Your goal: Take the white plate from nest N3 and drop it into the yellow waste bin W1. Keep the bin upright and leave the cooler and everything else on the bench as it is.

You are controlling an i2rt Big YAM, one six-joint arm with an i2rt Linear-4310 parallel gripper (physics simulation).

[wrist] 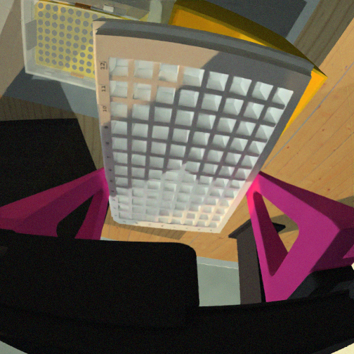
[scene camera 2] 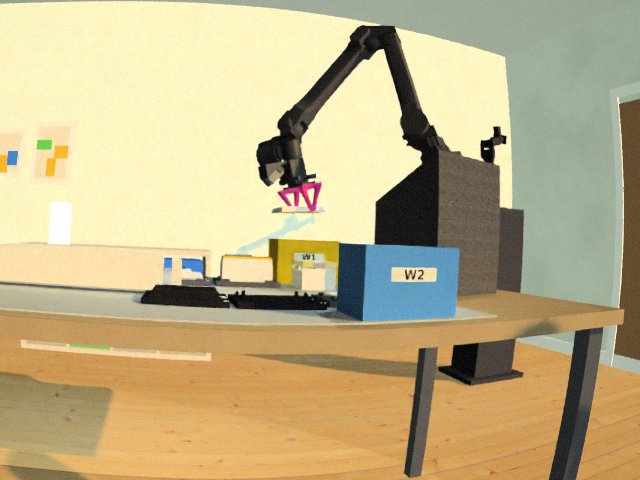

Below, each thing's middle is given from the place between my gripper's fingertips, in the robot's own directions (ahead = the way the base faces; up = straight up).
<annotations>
Now: hand 1 cm past the yellow waste bin W1 (scene camera 2: 282, 251), 3 cm to the left of it and 14 cm above it. The rest, counted from my hand: white plate (wrist: 187, 118) (2 cm ahead); yellow-topped box (scene camera 2: 237, 267) (17 cm ahead, 9 cm to the left, 15 cm below); blue bin W2 (scene camera 2: 376, 282) (2 cm behind, 61 cm to the left, 14 cm below).
</annotations>
